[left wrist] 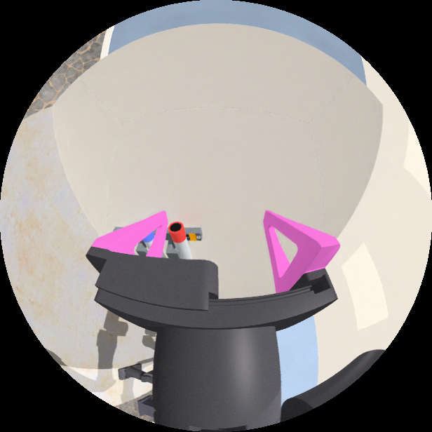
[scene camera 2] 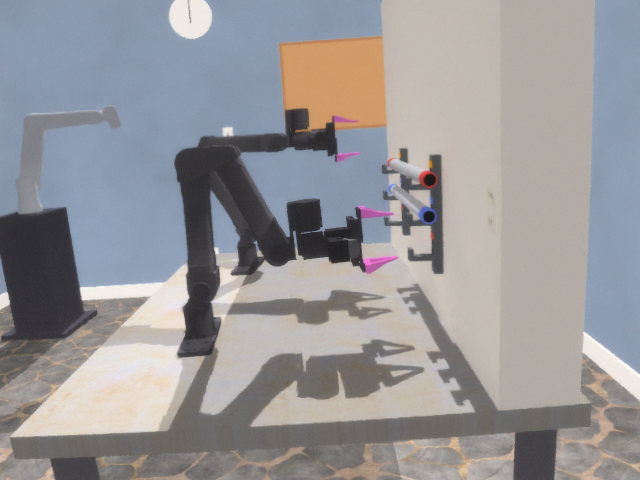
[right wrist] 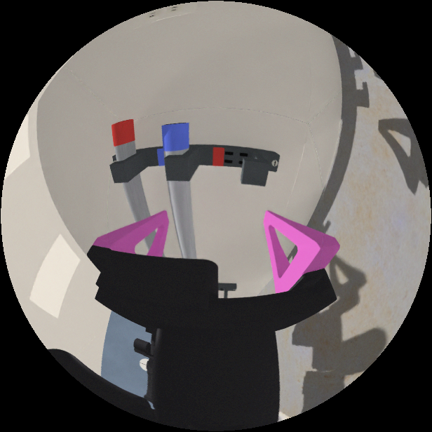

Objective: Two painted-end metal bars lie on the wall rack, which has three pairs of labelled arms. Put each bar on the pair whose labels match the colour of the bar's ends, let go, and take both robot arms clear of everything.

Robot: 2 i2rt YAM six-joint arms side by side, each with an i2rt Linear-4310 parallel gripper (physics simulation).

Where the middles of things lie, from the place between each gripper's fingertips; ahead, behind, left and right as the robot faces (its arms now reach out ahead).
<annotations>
Right now the red-ended bar (right wrist: 123, 136) is 100 mm ahead of my left hand, 360 mm to the right of it and 80 mm below it. Also, from my left hand: blue-ended bar (scene camera 2: 427, 215) 100 mm ahead, 350 mm to the right, 160 mm below.
My right gripper is now 160 mm to the right of the red-ended bar, 130 mm below it and 50 mm short of it. From my right hand the other things lie so: blue-ended bar (170 mm to the left, 50 mm ahead, 50 mm above).
</annotations>
